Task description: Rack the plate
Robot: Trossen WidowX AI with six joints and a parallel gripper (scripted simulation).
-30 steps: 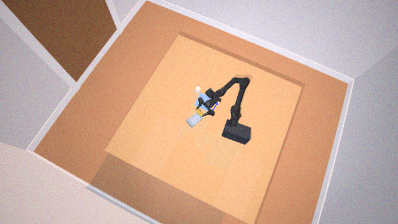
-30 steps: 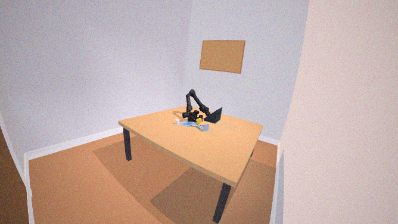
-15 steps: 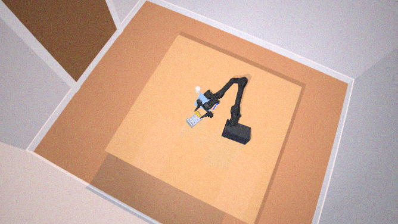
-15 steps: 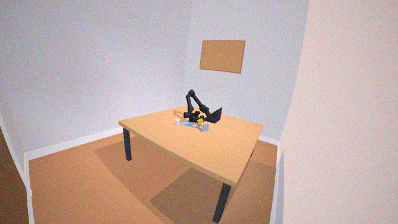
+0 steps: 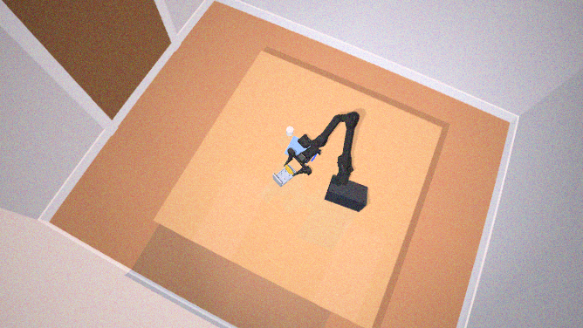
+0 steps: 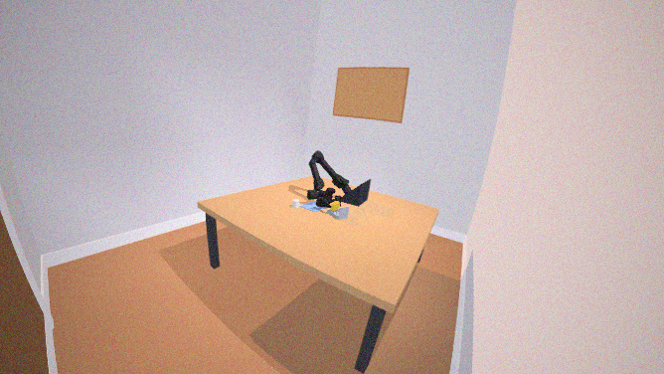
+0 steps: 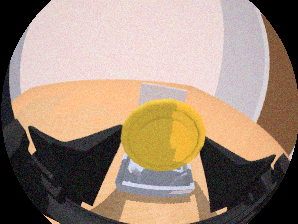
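Now: the grey dish rack 30 mm below my gripper tip, 20 mm to the left of it and 10 mm ahead of it. From my gripper tip the other things lie so: blue spoon (180 mm to the right, 100 mm behind, 50 mm below); then light blue mat (170 mm to the right, 50 mm below); then yellow plate (10 mm to the right).
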